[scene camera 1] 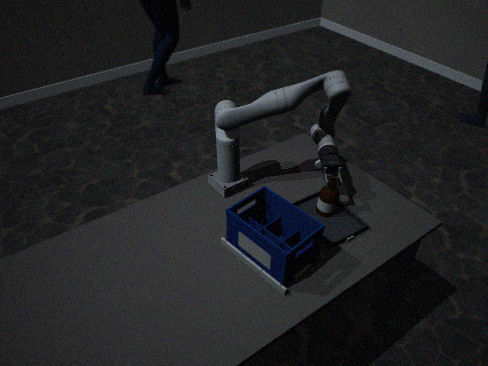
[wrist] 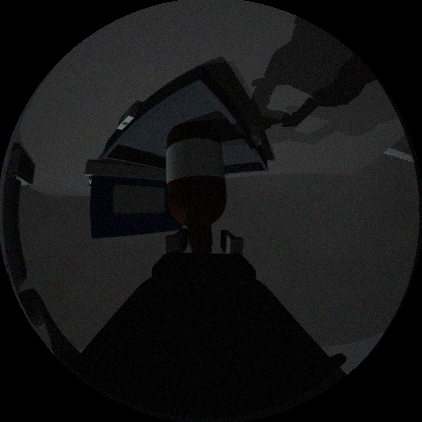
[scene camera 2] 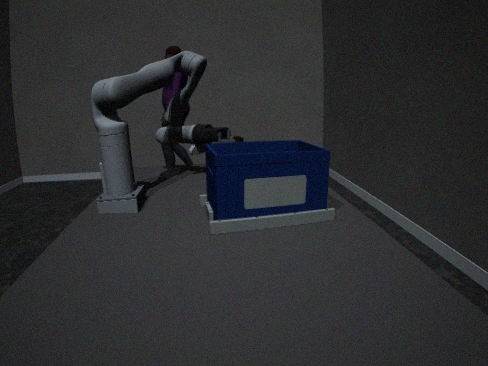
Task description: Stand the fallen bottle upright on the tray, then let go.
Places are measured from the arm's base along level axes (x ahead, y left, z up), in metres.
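Pixels of known places: gripper, fingertip midpoint: (scene camera 1: 334, 184) (wrist: 203, 236) (scene camera 2: 239, 141); arm's base, link origin: (scene camera 1: 229, 176) (scene camera 2: 121, 191).
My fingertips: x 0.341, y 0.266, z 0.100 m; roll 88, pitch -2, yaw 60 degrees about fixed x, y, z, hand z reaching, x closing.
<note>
Ahead of a thing's pixels: the offset from my fingertips to its top centre.
The bottle @[0.019 m up, 0.010 m back, 0.006 m right] (scene camera 1: 328, 194) (wrist: 196, 160), amber with a white label, stands upright on the dark tray (scene camera 1: 345, 226) (wrist: 165, 125). In scene camera 2 a small brown part of the bottle (scene camera 2: 238, 139) shows above the crate; the rest is hidden, and so is the tray. My gripper (scene camera 1: 333, 175) (scene camera 2: 225, 134) (wrist: 203, 236) is open around the bottle's neck. In the wrist view a finger stands on each side of the neck, with a gap on both sides.
A blue divided crate @[0.031 m up, 0.072 m ahead, 0.310 m right] (scene camera 1: 234, 229) (scene camera 2: 275, 169) (wrist: 102, 212) stands close beside the tray, with a pale rail @[0.114 m down, 0.098 m ahead, 0.406 m right] (scene camera 1: 255, 268) (scene camera 2: 272, 221) along its foot. A person (scene camera 1: 164, 45) (scene camera 2: 172, 90) is beyond the table. The scene is dim.
</note>
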